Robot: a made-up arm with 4 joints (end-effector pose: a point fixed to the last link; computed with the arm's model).
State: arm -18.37 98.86 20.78 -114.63
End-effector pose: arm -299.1 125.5 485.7 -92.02 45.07 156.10
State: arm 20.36 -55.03 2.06 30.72
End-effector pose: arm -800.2 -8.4 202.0 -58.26 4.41 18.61
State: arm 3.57 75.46 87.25 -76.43
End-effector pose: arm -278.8 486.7 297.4 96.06 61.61 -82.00
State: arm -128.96 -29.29 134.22 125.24
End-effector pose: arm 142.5 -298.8 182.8 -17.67 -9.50 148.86
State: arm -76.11 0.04 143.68 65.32
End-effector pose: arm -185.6 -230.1 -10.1 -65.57 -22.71 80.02
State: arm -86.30 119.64 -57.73 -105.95
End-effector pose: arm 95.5 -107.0 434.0 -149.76 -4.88 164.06
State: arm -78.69 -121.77 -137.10 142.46
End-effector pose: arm 343.6 287.4 292.5 -149.52 46.63 168.40
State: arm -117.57 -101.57 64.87 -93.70
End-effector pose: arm 208.1 -150.5 468.9 -20.87 25.70 9.13
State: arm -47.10 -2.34 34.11 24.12
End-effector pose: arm -585.3 -101.2 563.2 3.91 12.52 26.08
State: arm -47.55 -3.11 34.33 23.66
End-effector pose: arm -581.5 -103.1 567.7 3.44 12.98 26.10
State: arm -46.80 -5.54 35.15 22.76
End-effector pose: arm -583.7 -111.6 558.7 1.05 12.33 26.53
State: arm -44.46 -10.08 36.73 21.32
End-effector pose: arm -592.4 -129.2 532.3 -3.79 10.19 27.57
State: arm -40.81 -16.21 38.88 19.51
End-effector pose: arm -602.8 -154.8 492.3 -10.54 6.90 29.30
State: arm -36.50 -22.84 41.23 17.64
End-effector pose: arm -609.7 -184.2 447.5 -18.07 3.18 31.59
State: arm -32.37 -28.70 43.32 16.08
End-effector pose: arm -611.7 -211.2 407.4 -25.00 -0.10 34.02
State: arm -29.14 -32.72 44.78 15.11
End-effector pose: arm -611.5 -230.3 377.9 -30.07 -2.46 35.98
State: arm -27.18 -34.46 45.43 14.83
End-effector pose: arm -612.2 -239.1 359.9 -32.65 -3.81 37.02
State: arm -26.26 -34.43 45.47 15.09
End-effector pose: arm -614.7 -240.0 350.2 -33.21 -4.45 37.28
